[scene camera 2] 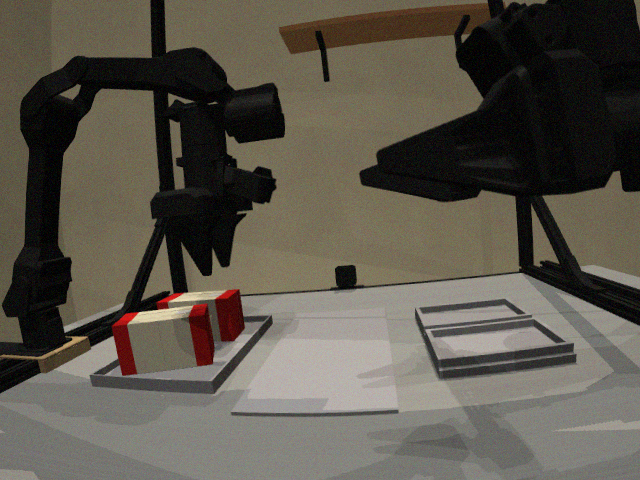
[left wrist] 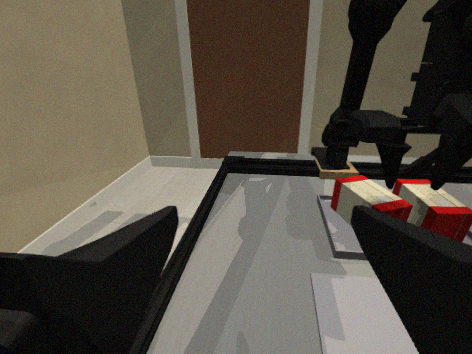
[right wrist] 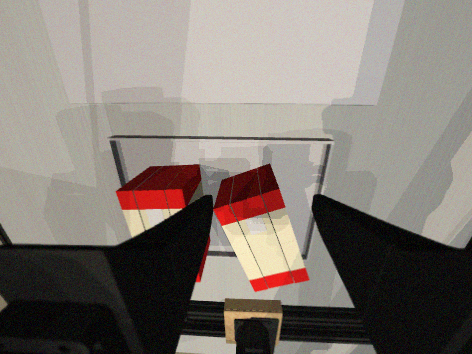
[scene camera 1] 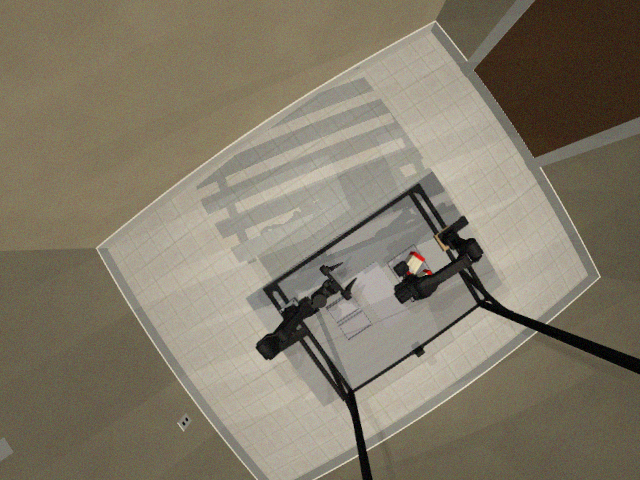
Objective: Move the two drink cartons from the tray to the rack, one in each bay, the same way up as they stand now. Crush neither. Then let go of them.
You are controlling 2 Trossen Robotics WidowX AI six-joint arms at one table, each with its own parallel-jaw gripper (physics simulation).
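Pixels of known places: left gripper, fingertip midpoint: (scene camera 2: 367,171) (left wrist: 264,214) (scene camera 1: 349,269); right gripper, fingertip midpoint: (scene camera 2: 216,271) (left wrist: 411,188) (right wrist: 262,201) (scene camera 1: 404,278); left arm's base, origin of the base link: (scene camera 1: 292,312); right arm's base, origin of the base link: (scene camera 2: 45,346) (left wrist: 335,164) (right wrist: 252,329) (scene camera 1: 447,238).
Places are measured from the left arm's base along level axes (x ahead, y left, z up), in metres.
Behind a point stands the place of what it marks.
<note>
Two cream drink cartons with red ends lie side by side on the grey tray (scene camera 2: 155,383) @[x 0.607, y -0.138, z -0.034 m] (right wrist: 220,138) @[x 0.518, y -0.253, z -0.033 m] (left wrist: 327,230) @[x 0.592, y -0.136, z -0.036 m]. The nearer carton in scene camera 2 (scene camera 2: 162,338) @[x 0.611, y -0.184, z 0.006 m] (scene camera 1: 414,263) @[x 0.630, y -0.211, z 0.029 m] (right wrist: 262,242) @[x 0.614, y -0.216, z 0.030 m] (left wrist: 367,195) @[x 0.604, y -0.200, z 0.030 m] sits skewed. The other carton (scene camera 2: 230,315) @[x 0.549, y -0.289, z 0.002 m] (right wrist: 155,192) @[x 0.549, y -0.310, z 0.030 m] (left wrist: 430,200) @[x 0.585, y -0.300, z 0.031 m] is partly hidden behind it in scene camera 2. My right gripper (scene camera 2: 216,269) @[x 0.536, y -0.217, z 0.082 m] (right wrist: 262,201) @[x 0.536, y -0.217, z 0.082 m] (left wrist: 411,188) @[x 0.536, y -0.217, z 0.082 m] is part-open and empty, above the cartons. My left gripper (scene camera 1: 347,272) @[x 0.361, y 0.001, z 0.164 m] (scene camera 2: 370,166) @[x 0.361, y 0.001, z 0.164 m] (left wrist: 264,214) @[x 0.361, y 0.001, z 0.164 m] is wide open and empty, high up. The rack (scene camera 2: 506,354) @[x 0.212, y -0.117, z -0.027 m] has two empty bays.
A flat pale mat (scene camera 2: 330,361) @[x 0.402, y -0.190, z -0.040 m] (right wrist: 280,50) @[x 0.440, y -0.184, z -0.040 m] (left wrist: 350,305) @[x 0.448, y -0.122, z -0.040 m] lies between the tray and the rack. A black frame (scene camera 1: 343,237) @[x 0.446, y 0.121, z -0.024 m] runs around the table. A small black camera (scene camera 2: 345,275) @[x 0.361, y -0.598, z -0.010 m] stands at the far edge in scene camera 2.
</note>
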